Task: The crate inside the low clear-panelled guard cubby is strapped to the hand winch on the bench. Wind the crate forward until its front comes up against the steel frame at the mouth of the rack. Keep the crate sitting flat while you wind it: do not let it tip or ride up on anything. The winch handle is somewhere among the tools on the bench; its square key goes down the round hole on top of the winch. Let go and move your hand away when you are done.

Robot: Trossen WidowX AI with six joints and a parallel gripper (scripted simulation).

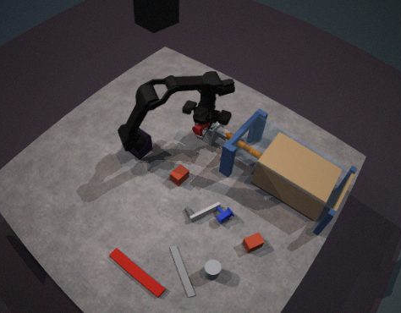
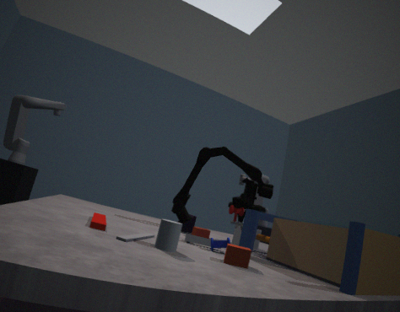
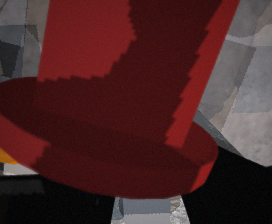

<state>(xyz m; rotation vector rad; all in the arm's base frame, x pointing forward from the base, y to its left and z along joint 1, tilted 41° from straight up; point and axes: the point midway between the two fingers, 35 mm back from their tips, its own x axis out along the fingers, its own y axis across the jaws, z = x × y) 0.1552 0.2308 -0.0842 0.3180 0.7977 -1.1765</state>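
Now: gripper tip 2 cm to the left of the winch handle with red knob, 2 cm below it and 1 cm short of it. Round my gripper tip: blue t-shaped piece: 29 cm ahead, 20 cm to the right, 7 cm below; grey strip: 46 cm to the right, 35 cm ahead, 9 cm below; grey winch: 6 cm below, 3 cm to the left, 3 cm behind.
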